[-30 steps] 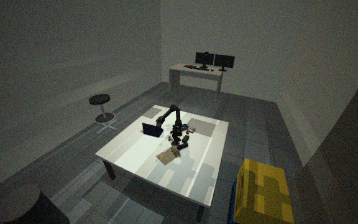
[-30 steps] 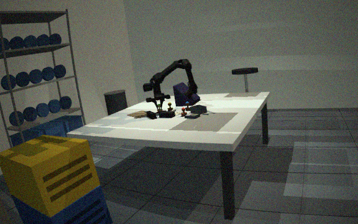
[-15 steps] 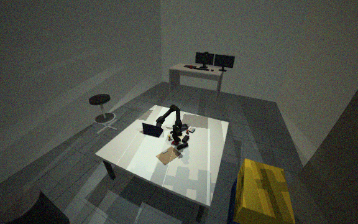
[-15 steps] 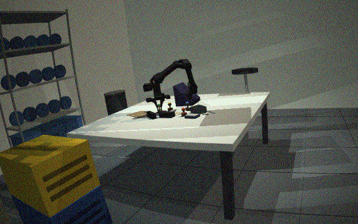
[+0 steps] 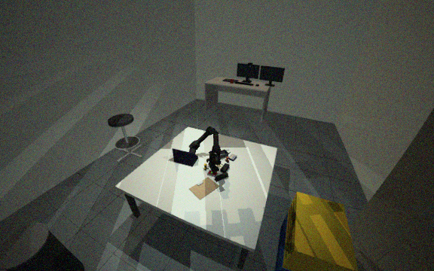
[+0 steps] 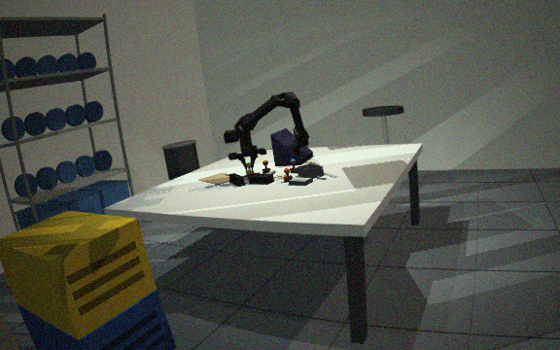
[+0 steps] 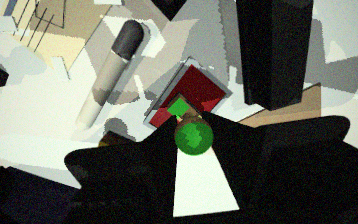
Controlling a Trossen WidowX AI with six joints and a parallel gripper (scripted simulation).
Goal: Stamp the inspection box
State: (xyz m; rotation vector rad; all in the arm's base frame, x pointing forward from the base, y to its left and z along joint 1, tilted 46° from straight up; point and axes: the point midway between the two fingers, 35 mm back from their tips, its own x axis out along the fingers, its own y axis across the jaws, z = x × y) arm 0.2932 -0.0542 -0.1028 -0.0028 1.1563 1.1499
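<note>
Right now my gripper tip is right at the green stamp. Also, from my gripper tip: yellow-knobbed stamp: 10 cm behind, 4 cm to the left, 2 cm below; then red ink pad: 3 cm below; then marker: 1 cm behind, 9 cm to the left, 3 cm below.
</note>
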